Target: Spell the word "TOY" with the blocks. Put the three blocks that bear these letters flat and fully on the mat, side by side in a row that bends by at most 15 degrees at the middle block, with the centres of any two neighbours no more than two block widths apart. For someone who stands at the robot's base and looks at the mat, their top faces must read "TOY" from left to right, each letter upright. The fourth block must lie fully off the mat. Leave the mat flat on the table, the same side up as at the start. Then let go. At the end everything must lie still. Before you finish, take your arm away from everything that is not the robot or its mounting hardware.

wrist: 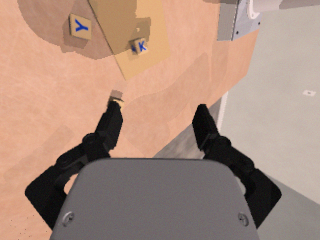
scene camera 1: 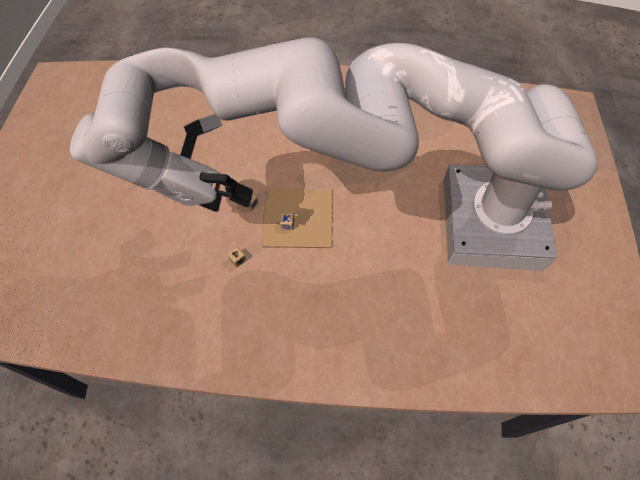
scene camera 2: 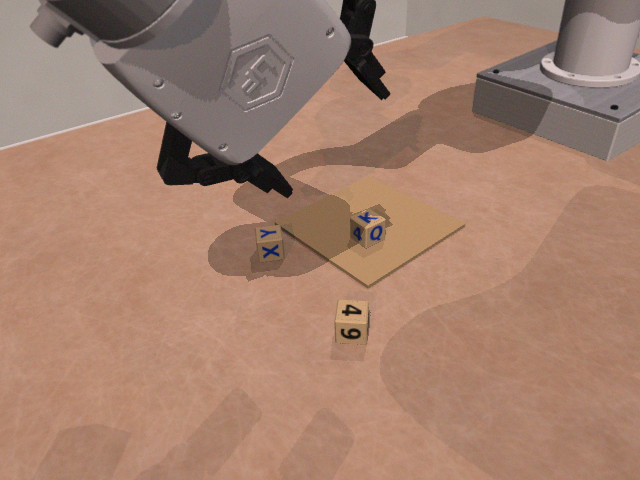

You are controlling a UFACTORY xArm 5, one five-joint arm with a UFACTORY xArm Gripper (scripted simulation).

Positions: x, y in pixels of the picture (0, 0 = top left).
Scene:
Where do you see a mat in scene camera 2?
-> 412, 227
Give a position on a mat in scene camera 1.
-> At 312, 208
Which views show my gripper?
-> The wrist view, scene camera 1 and scene camera 2: all of them.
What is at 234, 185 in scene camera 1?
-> My gripper.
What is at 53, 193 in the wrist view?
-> My gripper.

